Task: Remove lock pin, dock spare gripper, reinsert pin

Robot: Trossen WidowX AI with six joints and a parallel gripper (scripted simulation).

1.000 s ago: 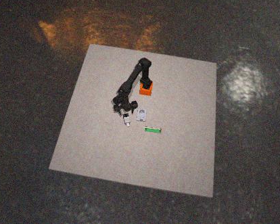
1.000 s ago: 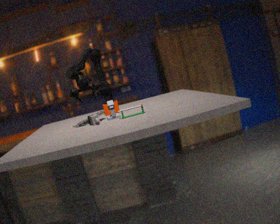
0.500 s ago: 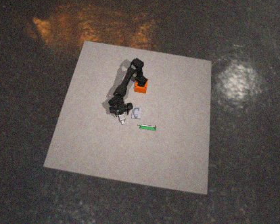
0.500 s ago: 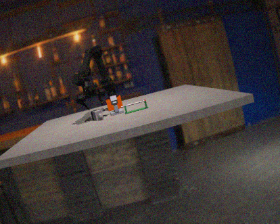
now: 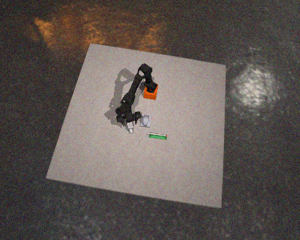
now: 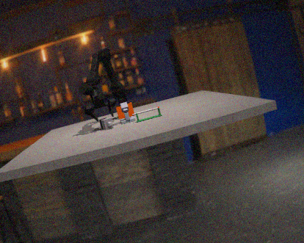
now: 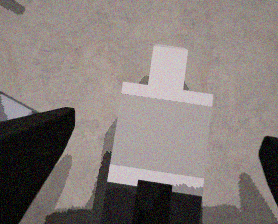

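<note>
The spare gripper lies 1 cm behind my gripper tip and 3 cm below it. The rest, counted from my gripper tip: green pin cradle (23 cm to the left, 3 cm below); mount (9 cm behind, 11 cm to the left).
</note>
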